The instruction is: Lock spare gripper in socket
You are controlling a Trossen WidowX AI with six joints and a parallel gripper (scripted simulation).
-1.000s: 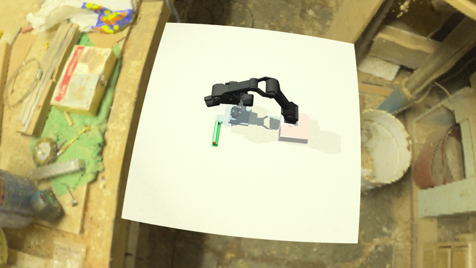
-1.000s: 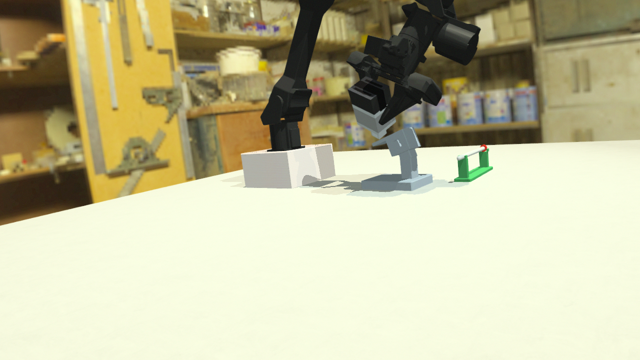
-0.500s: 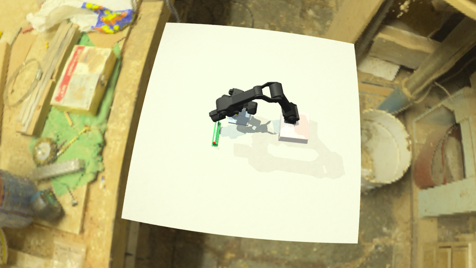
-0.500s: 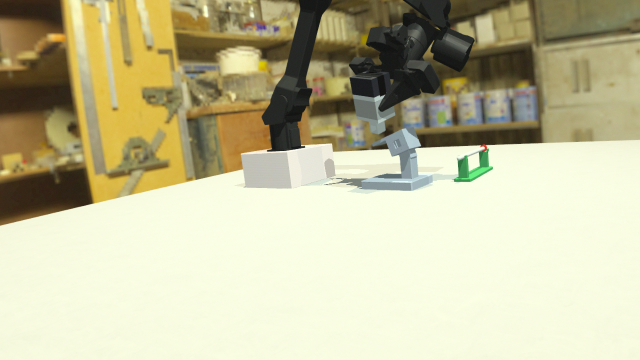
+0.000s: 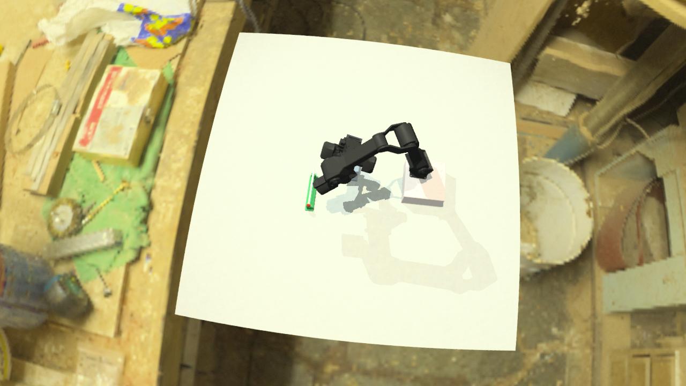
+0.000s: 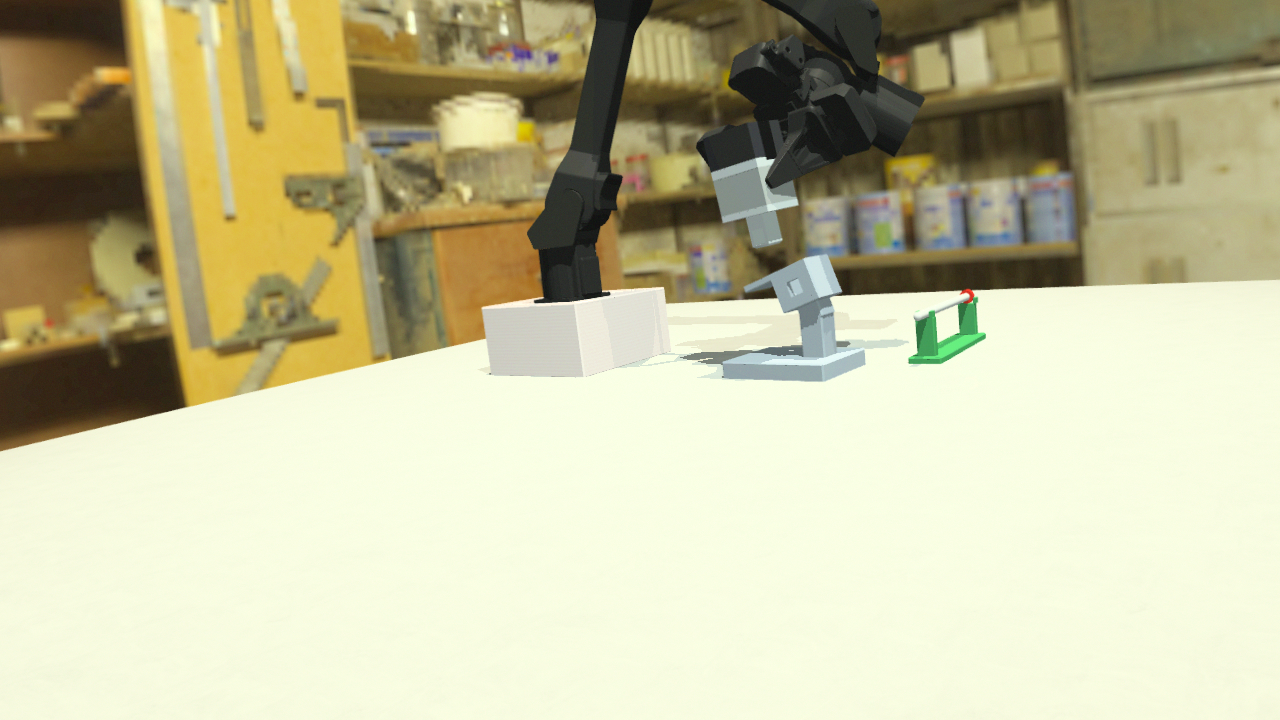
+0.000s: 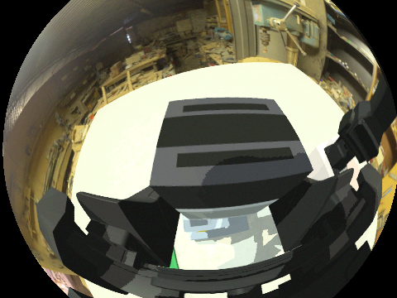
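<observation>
Right now the green cradle is 130 mm ahead of my gripper tip, 140 mm to the left of it and 150 mm below it. Round my gripper tip: spare gripper 10 mm to the left; grey mount 30 mm ahead, 30 mm to the left, 120 mm below.
</observation>
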